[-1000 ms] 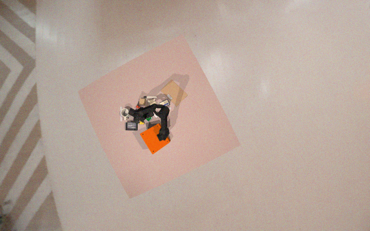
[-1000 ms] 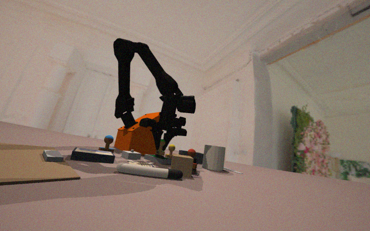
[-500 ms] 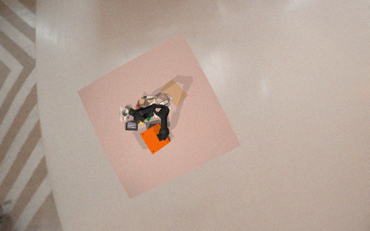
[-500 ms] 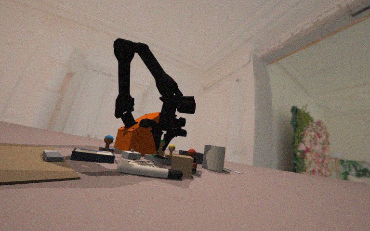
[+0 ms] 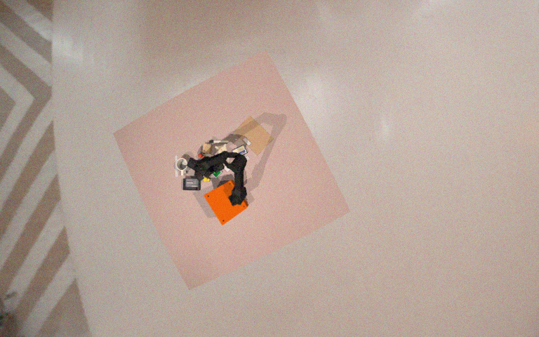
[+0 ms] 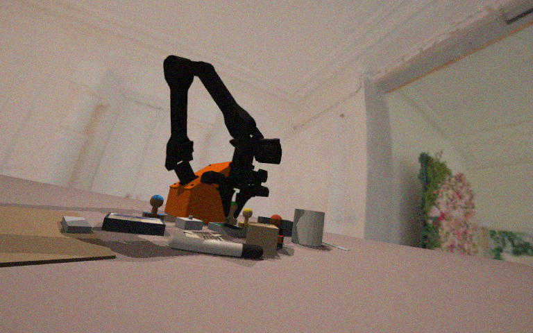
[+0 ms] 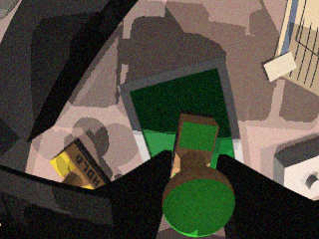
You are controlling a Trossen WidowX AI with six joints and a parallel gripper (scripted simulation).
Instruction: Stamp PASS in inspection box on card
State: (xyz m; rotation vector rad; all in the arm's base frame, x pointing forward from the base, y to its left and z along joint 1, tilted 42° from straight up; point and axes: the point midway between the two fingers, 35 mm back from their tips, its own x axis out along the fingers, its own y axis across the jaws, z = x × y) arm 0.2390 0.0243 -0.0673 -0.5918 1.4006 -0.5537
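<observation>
Now: the green ink pad 3 cm below my gripper tip. The rest, counted from my gripper tip: yellow-knobbed stamp: 7 cm to the left, 3 cm behind, 2 cm below; red-knobbed stamp: 13 cm ahead, 4 cm to the left, 2 cm below; cream card: 10 cm to the right, 9 cm ahead, 4 cm below.
</observation>
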